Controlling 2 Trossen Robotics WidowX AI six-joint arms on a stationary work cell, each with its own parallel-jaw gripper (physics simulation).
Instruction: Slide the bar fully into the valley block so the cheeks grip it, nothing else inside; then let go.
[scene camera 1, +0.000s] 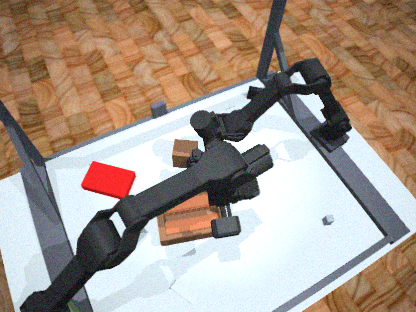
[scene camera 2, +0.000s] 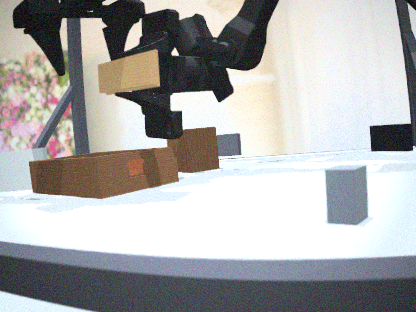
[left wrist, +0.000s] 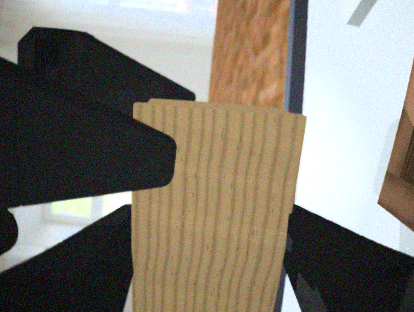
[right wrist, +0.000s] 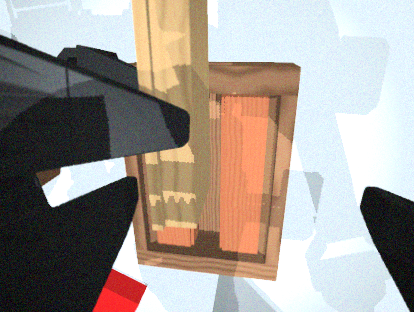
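The light wooden bar is held level in the air by my left gripper, which is shut on it. In scene camera 1 the bar is hidden under the arms. The valley block, a brown tray with orange cheeks inside, lies flat on the table below. In the right wrist view the bar hangs over the block's left side. My right gripper is open and empty above the block, close beside the bar.
A brown cube stands just behind the valley block. A flat red block lies to the left. A small grey cube sits to the right. A grey frame post rises at the table's far corner.
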